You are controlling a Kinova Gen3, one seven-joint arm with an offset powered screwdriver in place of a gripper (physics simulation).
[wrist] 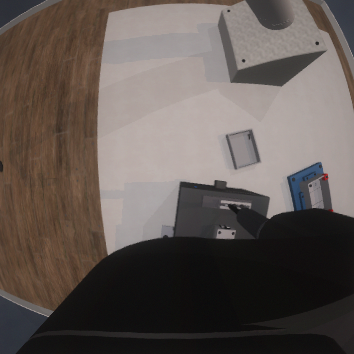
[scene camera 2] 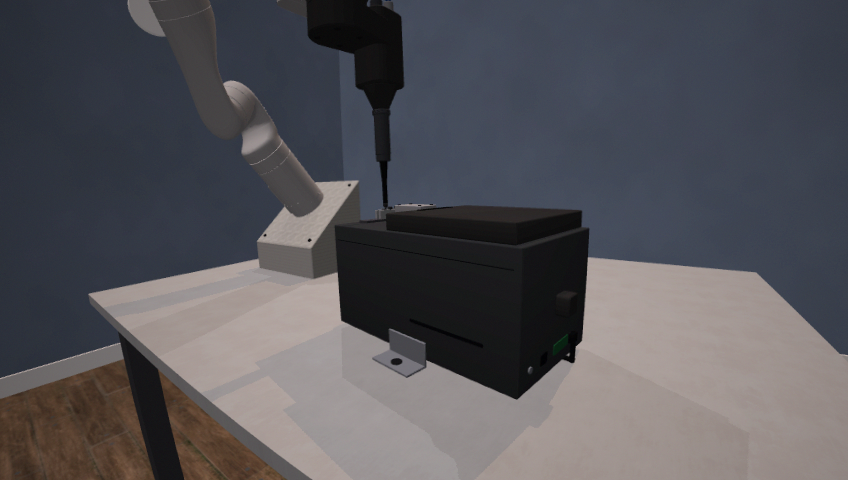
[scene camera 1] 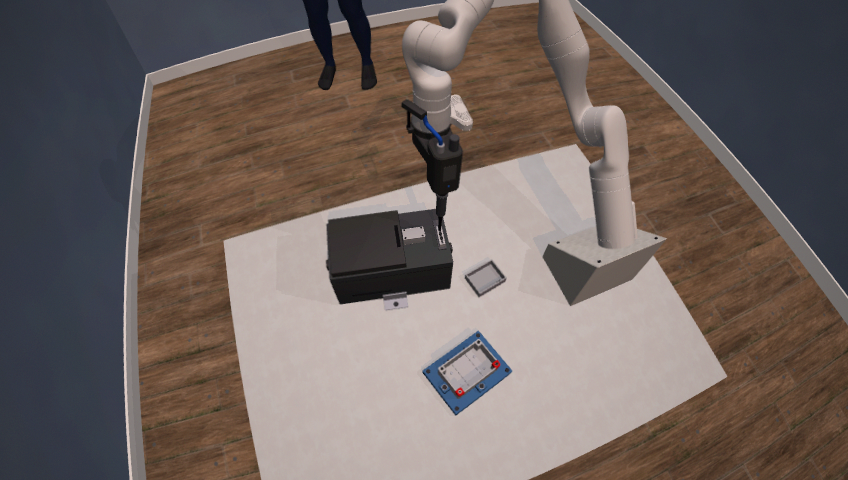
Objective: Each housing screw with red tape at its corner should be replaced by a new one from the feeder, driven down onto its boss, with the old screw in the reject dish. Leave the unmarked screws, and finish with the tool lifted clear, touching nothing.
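Places are measured from the arm's base along level axes (x ahead, y up, z right), in millimetres.
Where they show: hand, tool point: (wrist: 230,206) (scene camera 2: 385,205) (scene camera 1: 439,229); arm's base, link origin: (wrist: 275,15) (scene camera 2: 308,203) (scene camera 1: 616,241).
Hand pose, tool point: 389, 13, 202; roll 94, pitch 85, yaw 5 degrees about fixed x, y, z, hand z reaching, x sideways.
Things, the pixels of their top centre, and the offset from my tool point, as dx, dy, dz. "*": a spot on its surface instead.
- screwdriver's bit tip, surface spot: (wrist: 230,205) (scene camera 1: 440,226) * -3, +9, +2
- black feeder, top centre: (scene camera 2: 450,205) (wrist: 216,277) (scene camera 1: 386,236) +120, +2, +31
- grey housing, top centre: (scene camera 1: 469,366) (wrist: 321,199) +60, -113, -296
- blue fixture, top centre: (scene camera 1: 468,369) (wrist: 315,198) +60, -139, -296
- more red tape, top centre: (scene camera 1: 460,391) +105, -113, -339
- grey reject dish, top centre: (wrist: 244,147) (scene camera 1: 486,276) -94, -148, -93
- raised dark lid, surface spot: (scene camera 2: 482,223) * +198, -6, +129
The screwdriver's bit tip (scene camera 1: 440,228) (scene camera 2: 385,205) (wrist: 230,205) points down at the light screw rail on top of the black feeder (scene camera 1: 389,280) (scene camera 2: 428,285) (wrist: 191,215). It is at or just above the rail; contact and any screw on the bit are too small to tell. The grey housing (scene camera 1: 468,368) (wrist: 316,195) sits on a blue fixture (scene camera 1: 467,400) (wrist: 296,187). Red tape (scene camera 1: 496,364) (wrist: 325,177) marks its right corner and more red tape (scene camera 1: 459,391) its front corner. Whether screws sit there is unclear. The grey reject dish (scene camera 1: 484,278) (wrist: 243,150) has a small dark item in one corner in the wrist view.
The arm's grey wedge base (scene camera 1: 606,270) (scene camera 2: 288,258) (wrist: 272,55) stands on the table right of the feeder in scene camera 1. A raised dark lid (scene camera 1: 365,243) (scene camera 2: 482,223) covers part of the feeder. A small metal bracket (scene camera 1: 395,302) (scene camera 2: 410,362) stands at its side.
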